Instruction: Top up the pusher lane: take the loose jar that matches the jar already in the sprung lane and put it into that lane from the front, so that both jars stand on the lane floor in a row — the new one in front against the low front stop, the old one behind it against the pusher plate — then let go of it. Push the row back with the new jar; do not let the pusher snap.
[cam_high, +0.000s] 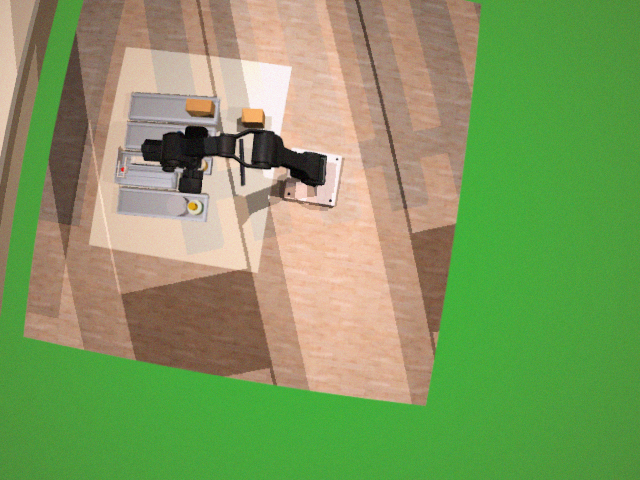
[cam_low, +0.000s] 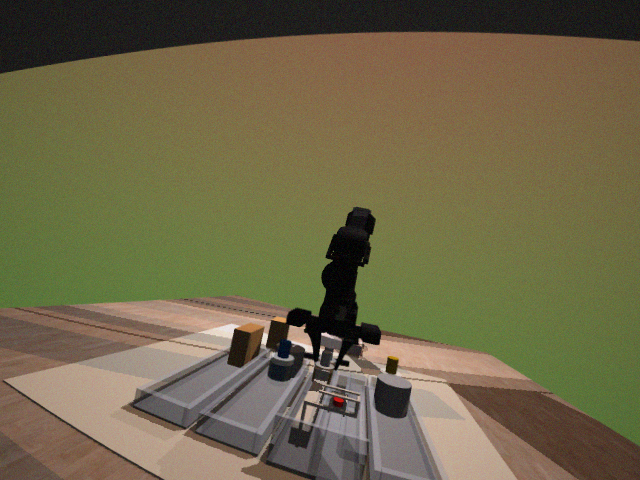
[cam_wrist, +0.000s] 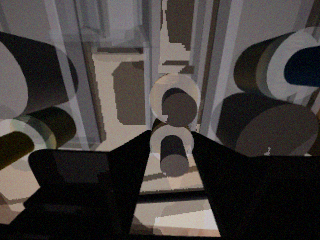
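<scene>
The sprung lane is 140 mm ahead of my gripper tip, 10 mm to the left of it and 10 mm below it. Also, from my gripper tip: red mark 220 mm ahead, 40 mm above, 10 mm to the left; brown box 170 mm to the right, 10 mm above.
</scene>
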